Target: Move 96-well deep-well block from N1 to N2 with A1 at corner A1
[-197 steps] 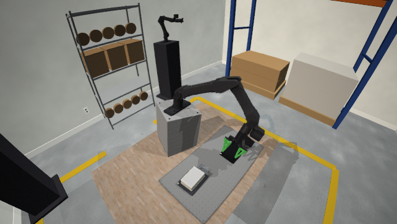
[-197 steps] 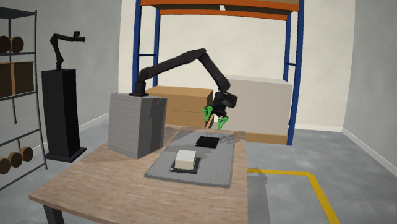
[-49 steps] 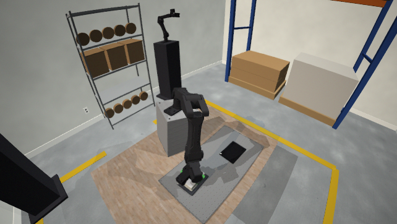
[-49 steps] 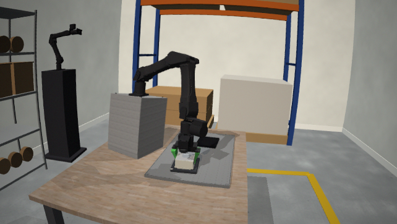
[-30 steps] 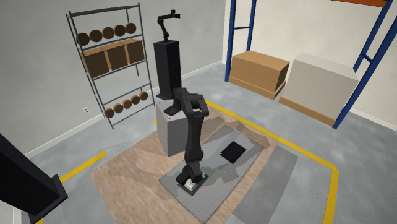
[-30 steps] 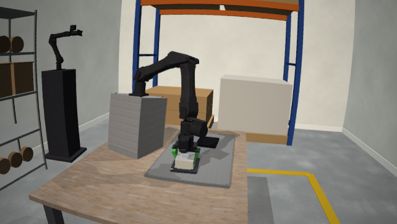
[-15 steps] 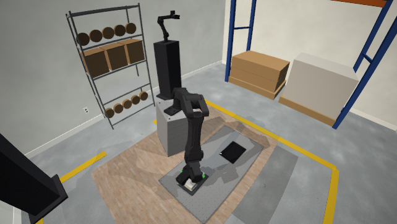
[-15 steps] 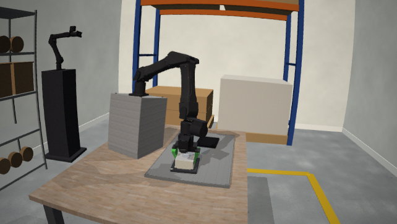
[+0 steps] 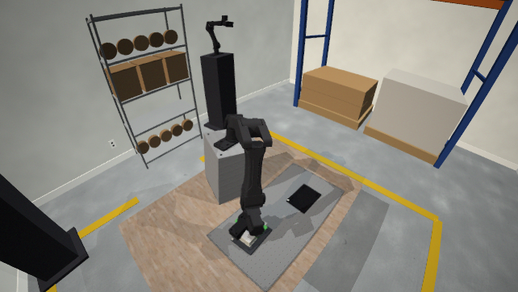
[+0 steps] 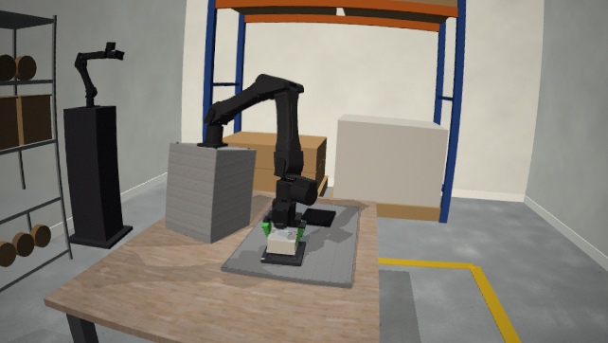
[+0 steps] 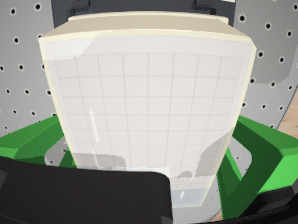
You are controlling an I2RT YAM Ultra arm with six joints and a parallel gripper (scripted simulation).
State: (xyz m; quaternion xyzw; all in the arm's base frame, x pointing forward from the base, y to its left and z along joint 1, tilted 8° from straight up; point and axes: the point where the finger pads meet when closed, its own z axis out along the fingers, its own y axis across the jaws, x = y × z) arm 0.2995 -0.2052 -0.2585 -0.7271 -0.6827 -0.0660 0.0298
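The plate nest N1 is 30 mm below my hand. The rest, counted from my hand: black nest N2: 330 mm to the left, 110 mm ahead, 30 mm below; then white deep-well block: 10 mm above.
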